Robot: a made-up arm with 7 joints. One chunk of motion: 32 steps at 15 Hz.
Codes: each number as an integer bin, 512 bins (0 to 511) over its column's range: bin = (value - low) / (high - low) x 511, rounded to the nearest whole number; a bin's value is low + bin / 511 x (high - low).
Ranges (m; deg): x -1.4..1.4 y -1.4..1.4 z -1.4..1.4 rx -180..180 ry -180..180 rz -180..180
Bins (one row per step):
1: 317 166 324 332 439 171
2: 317 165 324 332 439 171
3: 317 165 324 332 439 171
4: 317 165 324 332 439 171
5: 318 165 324 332 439 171
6: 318 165 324 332 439 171
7: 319 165 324 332 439 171
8: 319 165 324 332 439 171
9: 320 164 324 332 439 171
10: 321 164 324 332 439 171
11: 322 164 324 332 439 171
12: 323 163 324 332 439 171
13: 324 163 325 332 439 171
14: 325 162 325 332 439 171
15: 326 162 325 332 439 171
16: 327 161 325 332 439 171
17: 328 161 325 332 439 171
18: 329 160 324 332 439 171
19: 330 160 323 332 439 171
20: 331 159 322 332 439 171
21: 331 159 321 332 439 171
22: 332 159 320 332 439 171
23: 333 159 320 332 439 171
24: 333 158 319 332 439 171
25: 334 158 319 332 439 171
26: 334 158 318 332 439 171
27: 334 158 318 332 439 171
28: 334 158 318 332 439 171
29: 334 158 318 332 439 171
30: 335 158 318 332 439 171
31: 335 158 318 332 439 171
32: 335 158 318 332 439 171
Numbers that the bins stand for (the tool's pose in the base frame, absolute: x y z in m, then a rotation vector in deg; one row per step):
1: 0.3370 -0.4904 0.3753 53.89 129.28 -59.53
2: 0.3370 -0.4959 0.3753 53.89 129.28 -59.53
3: 0.3370 -0.4959 0.3753 53.89 129.28 -59.53
4: 0.3370 -0.4959 0.3753 53.89 129.28 -59.53
5: 0.3425 -0.4959 0.3753 53.89 129.28 -59.53
6: 0.3425 -0.4959 0.3753 53.89 129.28 -59.53
7: 0.3479 -0.4959 0.3753 53.89 129.28 -59.53
8: 0.3479 -0.4959 0.3753 53.89 129.28 -59.53
9: 0.3534 -0.5014 0.3753 53.89 129.28 -59.53
10: 0.3589 -0.5014 0.3753 53.89 129.28 -59.53
11: 0.3644 -0.5014 0.3753 53.89 129.28 -59.53
12: 0.3699 -0.5068 0.3753 53.89 129.28 -59.53
13: 0.3753 -0.5068 0.3808 53.89 129.28 -59.53
14: 0.3808 -0.5123 0.3808 53.89 129.28 -59.53
15: 0.3863 -0.5123 0.3808 53.89 129.28 -59.53
16: 0.3918 -0.5178 0.3808 53.89 129.28 -59.53
17: 0.3973 -0.5178 0.3808 53.89 129.28 -59.53
18: 0.4027 -0.5233 0.3753 53.89 129.28 -59.53
19: 0.4082 -0.5233 0.3699 53.89 129.28 -59.53
20: 0.4137 -0.5288 0.3644 53.89 129.28 -59.53
21: 0.4137 -0.5288 0.3589 53.89 129.28 -59.53
22: 0.4192 -0.5288 0.3534 53.89 129.28 -59.53
23: 0.4247 -0.5288 0.3534 53.89 129.28 -59.53
24: 0.4247 -0.5342 0.3479 53.89 129.28 -59.53
25: 0.4301 -0.5342 0.3479 53.89 129.28 -59.53
26: 0.4301 -0.5342 0.3425 53.89 129.28 -59.53
27: 0.4301 -0.5342 0.3425 53.89 129.28 -59.53
28: 0.4301 -0.5342 0.3425 53.89 129.28 -59.53
29: 0.4301 -0.5342 0.3425 53.89 129.28 -59.53
30: 0.4356 -0.5342 0.3425 53.89 129.28 -59.53
31: 0.4356 -0.5342 0.3425 53.89 129.28 -59.53
32: 0.4356 -0.5342 0.3425 53.89 129.28 -59.53

